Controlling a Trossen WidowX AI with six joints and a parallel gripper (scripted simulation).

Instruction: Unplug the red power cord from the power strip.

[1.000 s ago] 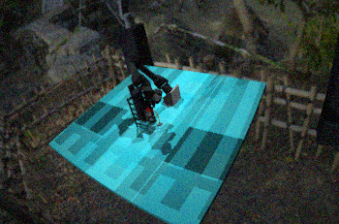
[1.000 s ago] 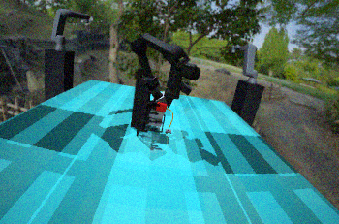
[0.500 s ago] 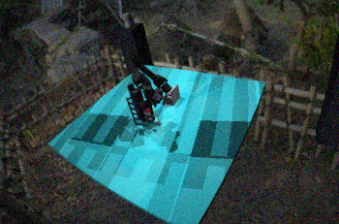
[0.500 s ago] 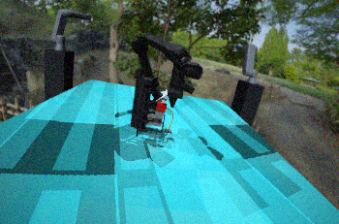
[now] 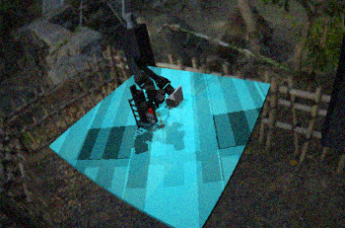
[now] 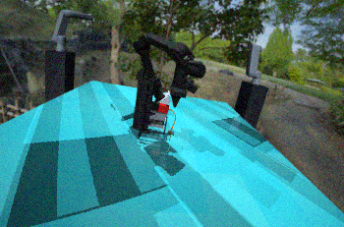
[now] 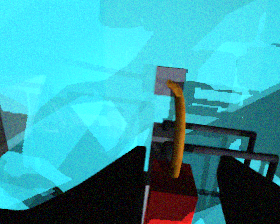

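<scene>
Now: the red plug 6 cm to the right of my gripper tip, 1 cm below it and 1 cm behind it. The rest, counted from my gripper tip: grey square 14 cm below, 1 cm to the left.
</scene>
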